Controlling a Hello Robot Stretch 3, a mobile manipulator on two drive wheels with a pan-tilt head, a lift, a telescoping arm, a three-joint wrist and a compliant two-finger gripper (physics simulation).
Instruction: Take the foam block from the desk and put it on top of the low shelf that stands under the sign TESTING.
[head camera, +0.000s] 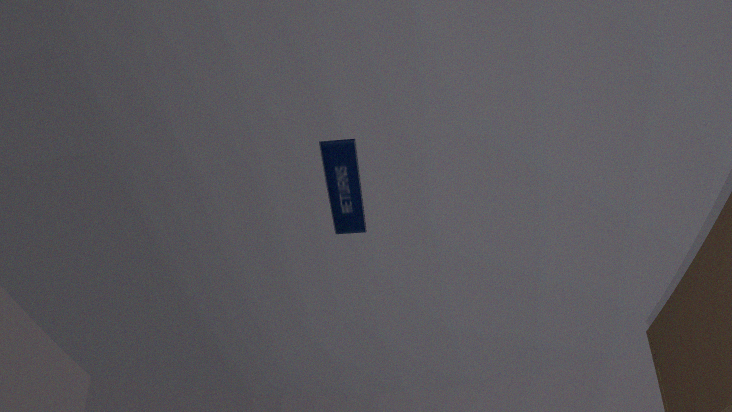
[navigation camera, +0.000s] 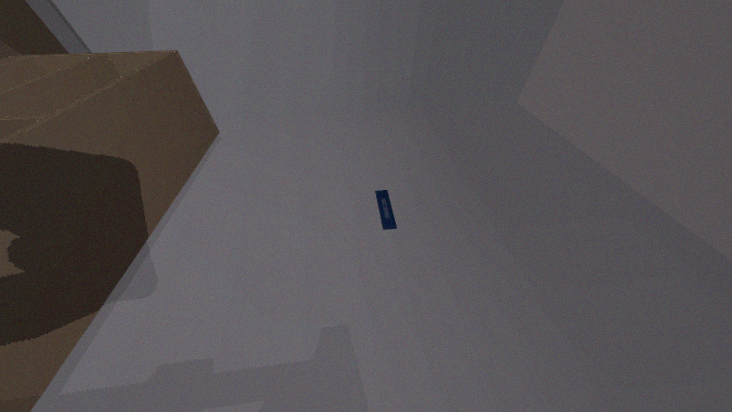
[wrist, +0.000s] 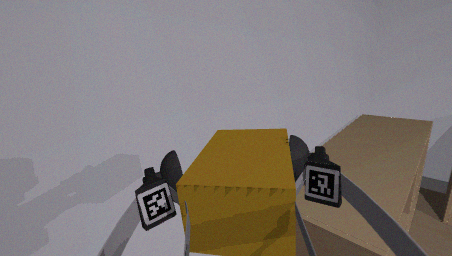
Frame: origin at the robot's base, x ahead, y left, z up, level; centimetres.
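Seen in the pictures: gripper, fingertip midpoint: (wrist: 233, 161).
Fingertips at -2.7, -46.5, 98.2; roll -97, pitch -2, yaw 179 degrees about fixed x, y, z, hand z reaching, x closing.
Observation:
Pixels of each thing's middle, then the offset from my fingertips to it, as dx, dy, dz. Level surfaces: height alone.
- yellow foam block at the middle of its body: (wrist: 246, 178) -0.7, +2.7, -0.1
- low wooden shelf at its surface level: dz -37.2
- blue sign at the middle of its body: (head camera: 344, 189) (navigation camera: 385, 208) +95.1, +43.4, +41.8
My gripper (wrist: 233, 161) is shut on the yellow foam block (wrist: 237, 220); a rounded fingertip presses on each side of it. The block is held level in front of the wrist camera, and its underside is hidden. A low wooden shelf (wrist: 370, 175) shows at the right of the wrist view, beyond the right finger, apart from the block. No sign reading TESTING shows. A blue sign (head camera: 343, 186) in the head view reads RETURNS, turned on its side. The desk cannot be made out.
A wooden shelf (navigation camera: 171, 122) with a dark shadow across it stands at the left of the navigation view, against the grey wall (navigation camera: 286, 163). Brown wood (head camera: 701, 317) shows at the head view's right edge. A small blue sign (navigation camera: 386, 209) with illegible lettering is on the wall.

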